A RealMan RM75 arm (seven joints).
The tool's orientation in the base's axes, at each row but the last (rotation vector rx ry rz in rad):
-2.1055, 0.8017, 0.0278
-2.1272, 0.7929, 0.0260
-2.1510, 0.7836, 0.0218
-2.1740, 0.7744, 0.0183
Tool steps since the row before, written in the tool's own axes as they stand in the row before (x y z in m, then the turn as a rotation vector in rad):
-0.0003, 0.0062, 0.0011, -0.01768, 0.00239, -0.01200
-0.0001, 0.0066, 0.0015, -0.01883, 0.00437, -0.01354
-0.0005, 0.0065, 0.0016, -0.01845, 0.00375, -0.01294
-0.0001, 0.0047, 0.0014, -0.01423, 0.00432, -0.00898
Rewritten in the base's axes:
-0.0034, -0.0017, -0.0051, -0.01843, -0.00039, 0.01106
-0.0033, -0.0018, -0.0056, -0.02082, -0.00177, 0.01097
-0.0035, -0.0016, -0.0055, -0.02003, -0.00125, 0.01091
-0.0023, -0.0012, -0.0042, -0.01598, -0.00096, 0.00675

